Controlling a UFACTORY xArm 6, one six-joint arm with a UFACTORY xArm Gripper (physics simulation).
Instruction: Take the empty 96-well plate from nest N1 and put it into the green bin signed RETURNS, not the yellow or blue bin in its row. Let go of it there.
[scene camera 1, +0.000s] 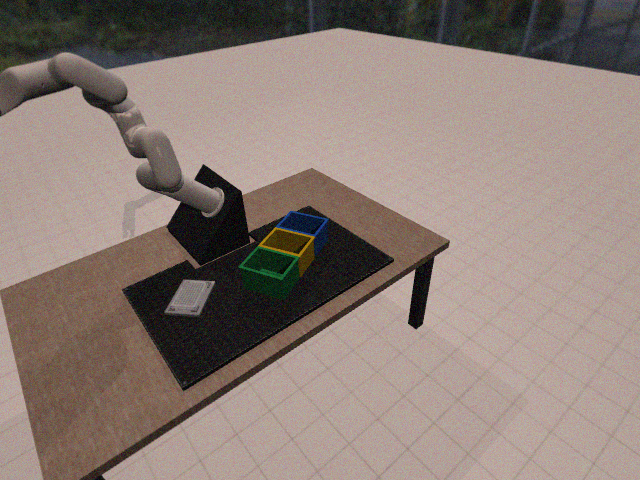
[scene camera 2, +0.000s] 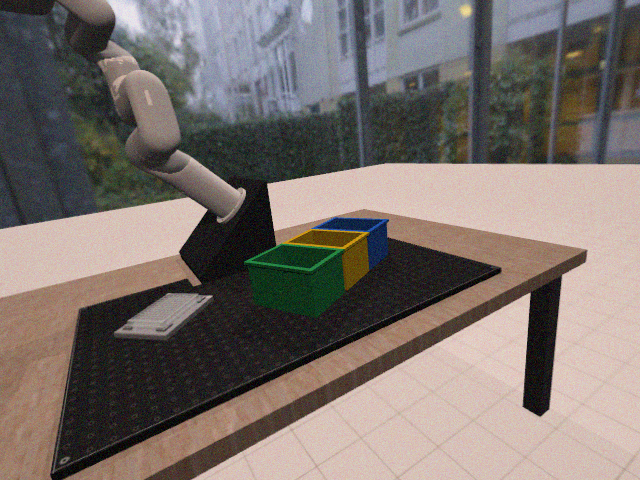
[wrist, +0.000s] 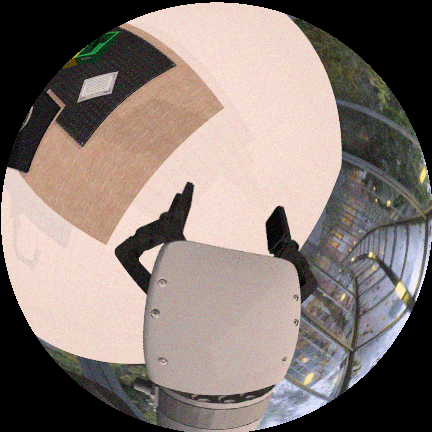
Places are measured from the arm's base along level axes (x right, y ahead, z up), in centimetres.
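Pixels of known places: gripper, fingertip midpoint: (wrist: 233, 203); arm's base at its link origin: (scene camera 1: 213, 203) (scene camera 2: 232, 206).
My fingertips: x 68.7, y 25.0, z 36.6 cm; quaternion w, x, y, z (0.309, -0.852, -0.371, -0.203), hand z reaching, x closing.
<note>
For each thing: its top centre in the pictures, then the offset to it from my fingertips. "*": a spot on its surface instead. Level surfaces: height alone.
- white 96-well plate at its top centre: (scene camera 2: 165, 306) (scene camera 1: 189, 293) (wrist: 96, 84) dx -45.4, dy +3.8, dz -50.0 cm
- blue bin at a spot on its surface: (scene camera 2: 378, 246) (scene camera 1: 321, 239) * dx -97.4, dy +7.6, dz -48.3 cm
- black board at its surface level: dz -52.6 cm
- wooden table at its surface level: dz -53.9 cm
The white 96-well plate (scene camera 1: 189, 296) (scene camera 2: 164, 312) (wrist: 98, 87) lies flat at nest N1 on the black board; plate and nest are hard to tell apart at this size. The green bin (scene camera 1: 266, 285) (scene camera 2: 297, 291) (wrist: 98, 50) stands beside it, at the near end of a row of three touching bins. A sign on it is not readable. My gripper (wrist: 233, 203) is open, with nothing between its fingers. In the wrist view it is over the floor, beyond the table's edge and well away from the plate. The gripper does not show in either scene view.
The yellow bin (scene camera 1: 307, 260) (scene camera 2: 356, 263) (wrist: 71, 61) stands in the middle of the row, with the blue bin (scene camera 1: 321, 241) (scene camera 2: 378, 246) at the far end. The black board (scene camera 1: 354, 258) (scene camera 2: 206, 361) (wrist: 150, 61) lies on the wooden table (scene camera 1: 72, 335) (wrist: 125, 170). The black arm base (scene camera 1: 222, 235) (wrist: 37, 135) stands behind.
</note>
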